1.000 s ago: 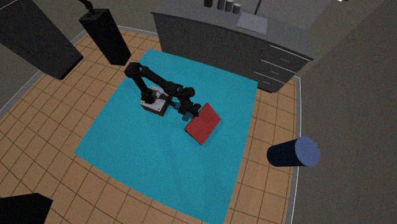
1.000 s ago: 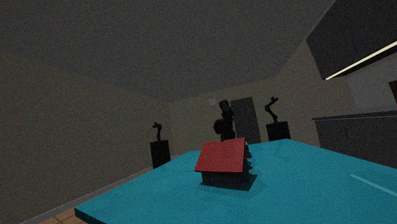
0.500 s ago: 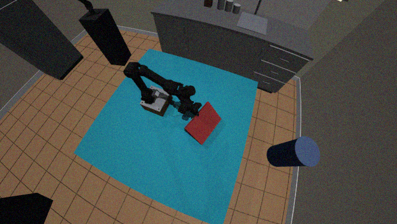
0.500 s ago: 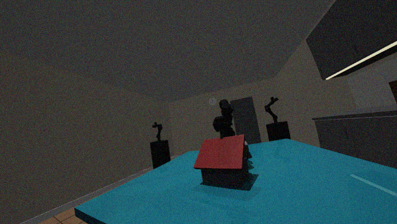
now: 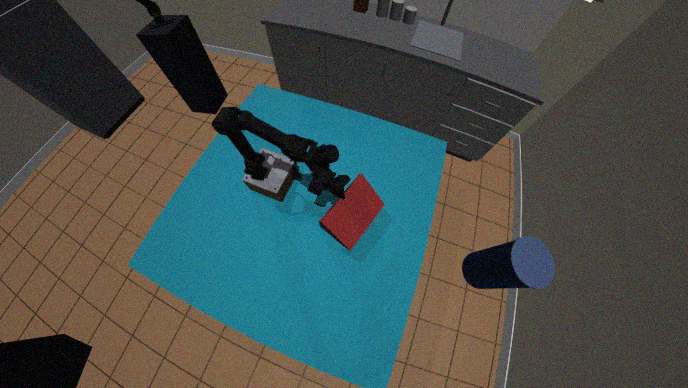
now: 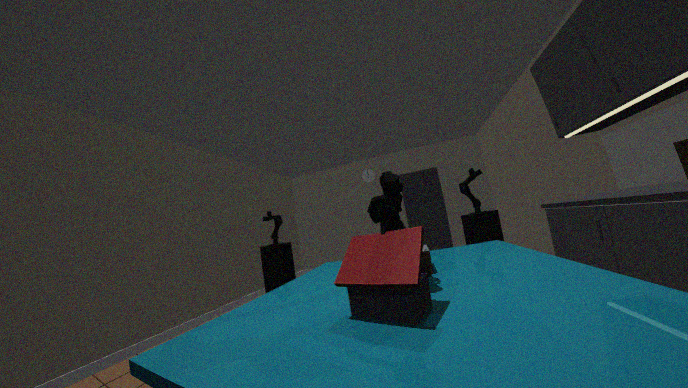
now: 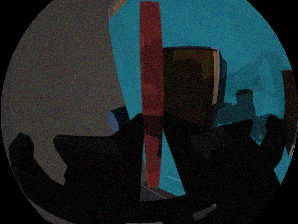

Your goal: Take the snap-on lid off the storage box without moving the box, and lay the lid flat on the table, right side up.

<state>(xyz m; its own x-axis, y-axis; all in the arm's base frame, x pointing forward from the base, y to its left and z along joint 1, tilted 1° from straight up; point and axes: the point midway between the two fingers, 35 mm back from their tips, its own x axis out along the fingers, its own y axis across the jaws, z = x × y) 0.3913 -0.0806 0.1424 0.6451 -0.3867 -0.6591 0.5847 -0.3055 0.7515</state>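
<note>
The red lid is 60 mm ahead of my gripper tip, 30 mm to the right of it and 50 mm below it. The rest, counted from my gripper tip: dark storage box: 30 mm ahead, 10 mm to the right, 180 mm below.
</note>
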